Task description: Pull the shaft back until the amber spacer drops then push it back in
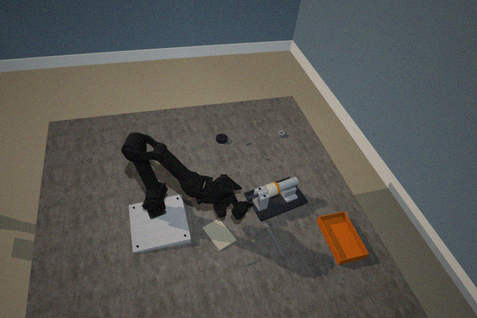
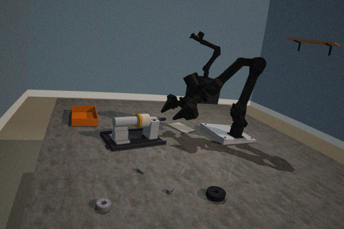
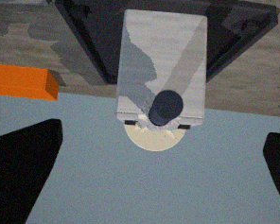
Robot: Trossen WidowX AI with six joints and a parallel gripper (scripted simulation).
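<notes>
Now: the dark shaft 11 cm ahead of my gripper tip and 1 cm below it. Also, from my gripper tip: amber spacer: 14 cm ahead, 2 cm below; then pale card: 14 cm behind, 6 cm to the right, 9 cm below; then thin bar: 5 cm ahead, 16 cm to the right, 9 cm below.
</notes>
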